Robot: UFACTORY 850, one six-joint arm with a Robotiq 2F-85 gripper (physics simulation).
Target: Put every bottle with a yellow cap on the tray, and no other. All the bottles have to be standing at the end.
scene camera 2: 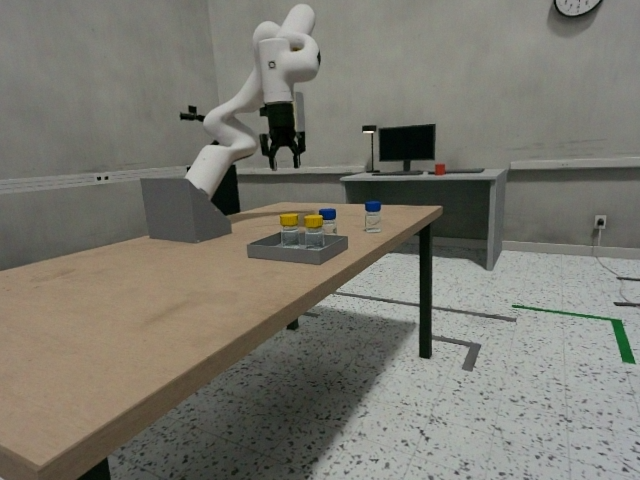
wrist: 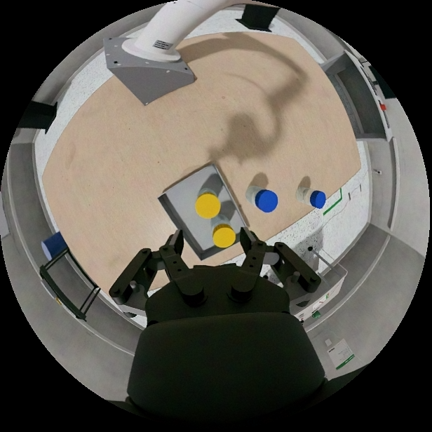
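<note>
Two yellow-capped bottles stand upright inside the grey tray [scene camera 2: 289, 254] [wrist: 186, 231]. One yellow-capped bottle [scene camera 2: 289, 230] [wrist: 207, 205] is farther in, and the other yellow-capped bottle [scene camera 2: 313, 231] [wrist: 224, 235] is beside it, near a tray wall. A blue-capped bottle [scene camera 2: 327, 219] [wrist: 266, 200] stands on the table just outside the tray, partly hidden in the scene view. A second blue-capped bottle [scene camera 2: 372, 217] [wrist: 317, 199] stands farther off, near the table edge. My gripper [scene camera 2: 285, 166] [wrist: 211, 235] is open and empty, high above the table.
The wooden table [scene camera 2: 155, 299] [wrist: 125, 140] carries the grey robot base [scene camera 2: 173, 209] [wrist: 150, 80] at its back. A desk [scene camera 2: 496, 206] with a monitor [scene camera 2: 407, 143], a lamp [scene camera 2: 370, 149] and a red cup [scene camera 2: 439, 168] stands beyond the table.
</note>
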